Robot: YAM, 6 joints.
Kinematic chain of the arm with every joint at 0, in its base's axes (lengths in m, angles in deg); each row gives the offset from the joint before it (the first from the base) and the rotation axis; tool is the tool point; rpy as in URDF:
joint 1: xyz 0 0 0.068 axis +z
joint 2: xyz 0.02 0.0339 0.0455 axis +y
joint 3: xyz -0.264 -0.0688 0 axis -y
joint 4: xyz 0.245 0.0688 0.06 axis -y
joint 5: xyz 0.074 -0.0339 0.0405 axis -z
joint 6: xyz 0.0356 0 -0.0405 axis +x
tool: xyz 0 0 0 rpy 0 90 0
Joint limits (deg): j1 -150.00..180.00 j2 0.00..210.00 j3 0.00..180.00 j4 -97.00..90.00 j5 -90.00..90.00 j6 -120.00..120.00
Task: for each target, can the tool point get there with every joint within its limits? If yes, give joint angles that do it. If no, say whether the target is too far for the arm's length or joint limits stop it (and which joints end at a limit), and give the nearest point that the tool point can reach.
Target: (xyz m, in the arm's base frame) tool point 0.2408 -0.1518 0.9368
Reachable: no: too far | nearest point 0.1789 -0.1128 0.7093 | short by 0.239 m
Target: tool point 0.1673 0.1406 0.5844
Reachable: yes | joints 49.03 94.96 149.54 -72.95 73.28 56.99
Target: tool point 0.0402 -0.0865 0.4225
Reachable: yes | joints -50.74 29.13 44.85 18.31 41.54 -79.99
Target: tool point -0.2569 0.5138 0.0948
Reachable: yes | joints 116.89 160.14 110.43 71.00 5.29 -86.25
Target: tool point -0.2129 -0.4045 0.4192
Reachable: yes | joints -121.02 116.33 127.64 -33.90 -46.82 -31.32
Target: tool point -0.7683 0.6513 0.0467
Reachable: no: too far | nearest point -0.4916 0.4167 0.0712 | short by 0.364 m
